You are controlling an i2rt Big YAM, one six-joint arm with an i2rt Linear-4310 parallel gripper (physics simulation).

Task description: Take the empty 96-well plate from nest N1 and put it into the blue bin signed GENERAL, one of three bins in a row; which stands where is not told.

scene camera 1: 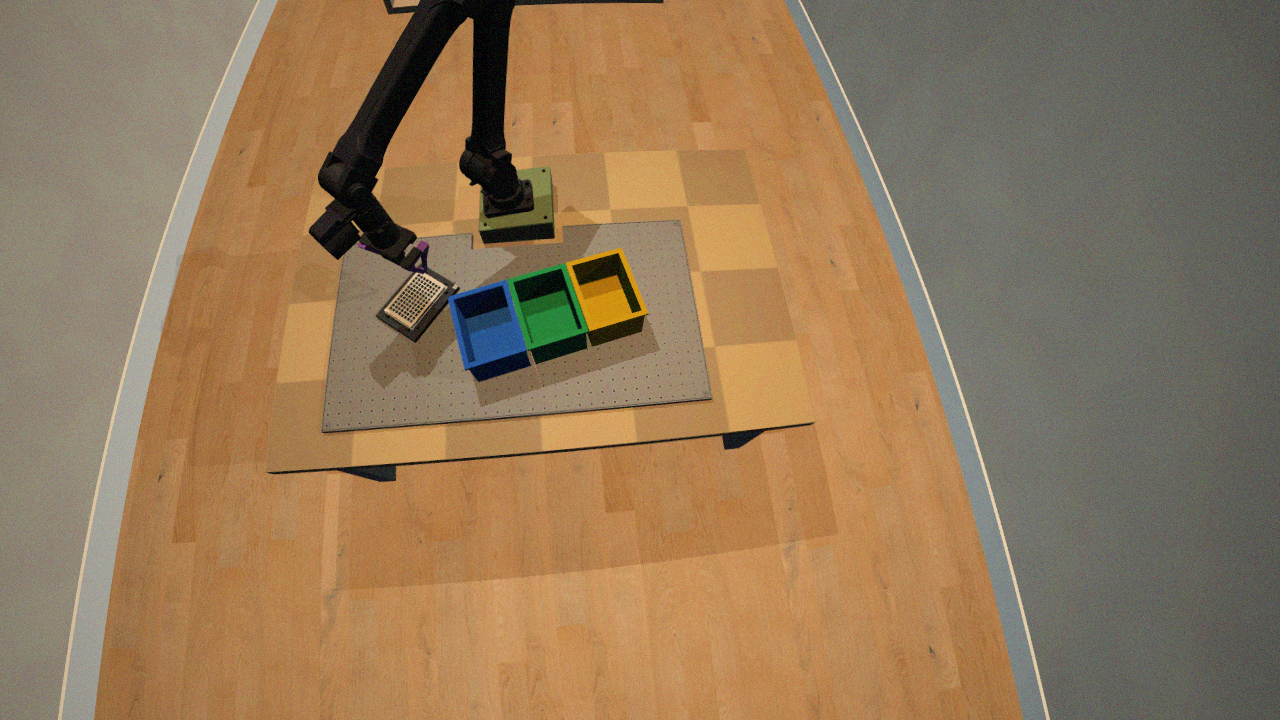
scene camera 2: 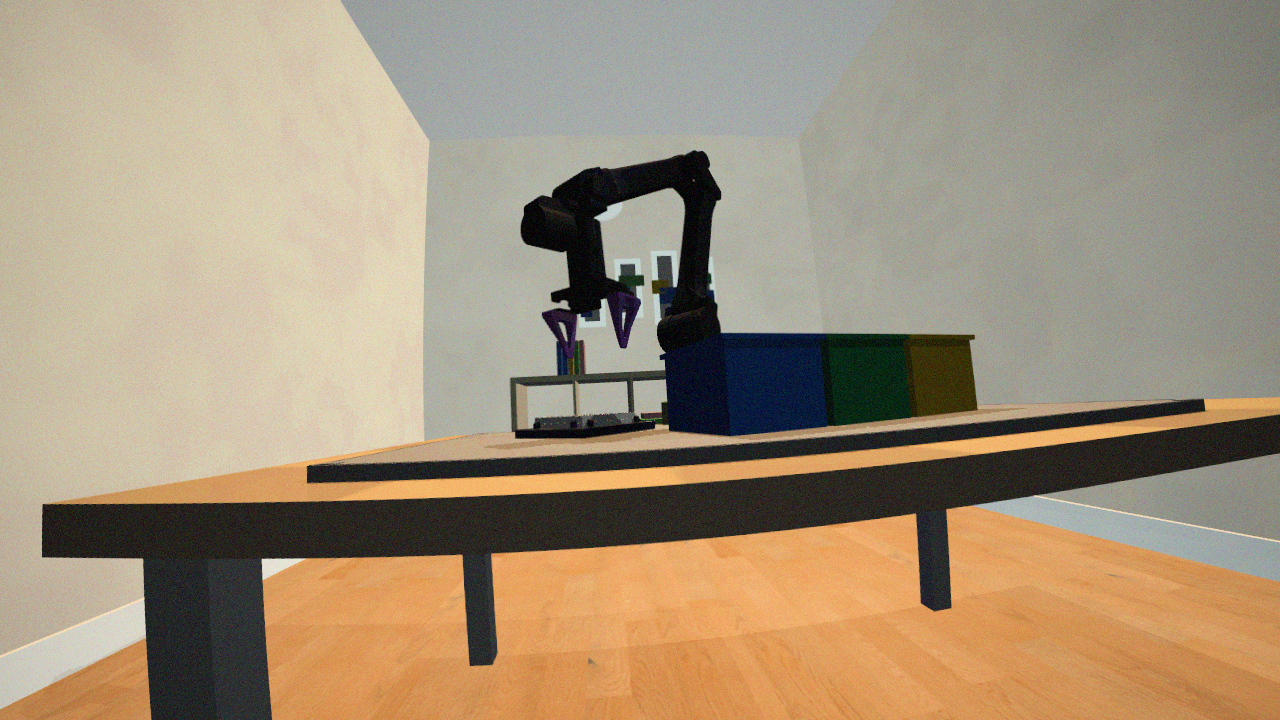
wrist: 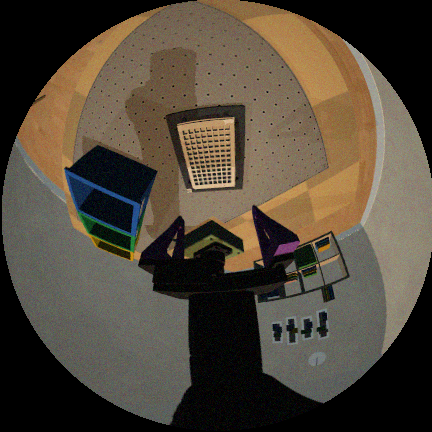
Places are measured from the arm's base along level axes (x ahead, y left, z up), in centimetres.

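Pixels of known places: gripper, fingertip midpoint: (scene camera 1: 407, 263) (scene camera 2: 595, 353) (wrist: 216, 213); arm's base at its link origin: (scene camera 1: 508, 200) (wrist: 211, 251).
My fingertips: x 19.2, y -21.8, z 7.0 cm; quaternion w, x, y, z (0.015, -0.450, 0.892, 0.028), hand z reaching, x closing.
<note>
Ahead of a thing's pixels: the offset from my fingertips to its middle. "pt": to the spot under its first point. Level surfaces: height alone.
The pale 96-well plate {dx +3.3, dy -1.6, dz -9.7 cm} (scene camera 1: 416, 300) (scene camera 2: 586, 420) (wrist: 210, 155) sits flat in the dark nest {dx +3.3, dy -1.6, dz -10.6 cm} (scene camera 1: 414, 336) (scene camera 2: 586, 433) (wrist: 240, 145), left of the bins in scene camera 1. My gripper (scene camera 1: 392, 257) (scene camera 2: 597, 352) (wrist: 216, 213) is open and empty, its purple fingers above the plate's level, apart from it and offset toward the arm-base side. The blue bin (scene camera 1: 503, 365) (scene camera 2: 774, 385) (wrist: 117, 167) stands at the nest end of the row and looks empty. No sign lettering on it is readable.
The green bin (scene camera 1: 550, 313) (scene camera 2: 865, 380) is in the middle of the row and the yellow bin {pt dx +19.2, dy +42.6, dz -5.7 cm} (scene camera 1: 617, 328) (scene camera 2: 939, 376) at the far end. All stand on a grey perforated board {dz -11.6 cm} (scene camera 1: 375, 411) (wrist: 280, 125). The arm's green base block (scene camera 1: 519, 228) (wrist: 200, 240) is behind.
</note>
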